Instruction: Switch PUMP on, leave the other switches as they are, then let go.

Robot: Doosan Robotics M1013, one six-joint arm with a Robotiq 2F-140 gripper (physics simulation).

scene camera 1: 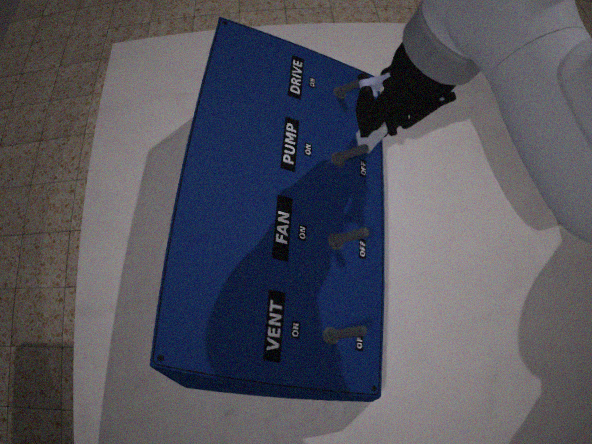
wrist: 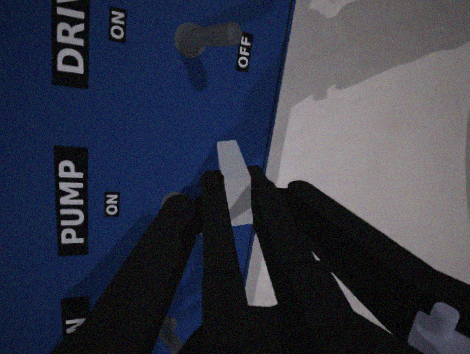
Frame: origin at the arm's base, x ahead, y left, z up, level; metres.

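Where they show: gripper, fingertip midpoint: [scene camera 1: 362, 143] [wrist: 227, 158].
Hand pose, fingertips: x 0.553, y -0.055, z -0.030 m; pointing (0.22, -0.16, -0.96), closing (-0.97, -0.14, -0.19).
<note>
Things, the pixels of their centre, and the offset from my fingertips. "spot": a spot on its surface instead. Level surfaces: height alone.
- PUMP switch at a spot on its surface: [scene camera 1: 348, 155] spot: dz +0.034, dx +0.027, dy +0.042 m
- DRIVE switch at the middle of its body: [wrist: 210, 36] [scene camera 1: 352, 85] dz +0.034, dx +0.010, dy -0.081 m
- FAN switch at a spot on its surface: [scene camera 1: 349, 237] spot: dz +0.037, dx +0.035, dy +0.161 m
- VENT switch at a spot on its surface: [scene camera 1: 346, 333] spot: dz +0.039, dx +0.045, dy +0.279 m
- blue panel box at the middle of its body: [wrist: 108, 238] [scene camera 1: 281, 205] dz -0.015, dx +0.115, dy +0.090 m
- pale table at its surface level: dz -0.078 m
The PUMP switch [scene camera 1: 348, 155] is a grey lever leaning toward its OFF label in the scene view. In the wrist view a bit of its round base [wrist: 172, 198] shows; the gripper hides the rest. My gripper [scene camera 1: 368, 142] [wrist: 227, 158] is shut and empty. Its pale fingertips are at the free end of the PUMP lever in the scene view; whether they touch it I cannot tell. The DRIVE switch [scene camera 1: 348, 89] [wrist: 214, 36], the FAN switch [scene camera 1: 349, 237] and the VENT switch [scene camera 1: 346, 333] also lean to the OFF side.
The switches sit on a blue panel box [scene camera 1: 220, 200] [wrist: 145, 110] on a pale table [scene camera 1: 450, 280] [wrist: 380, 150]. The arm [scene camera 1: 530, 100] reaches in from the upper right and shades part of the panel. The DRIVE lever is close to the gripper's upper side in the scene view.
</note>
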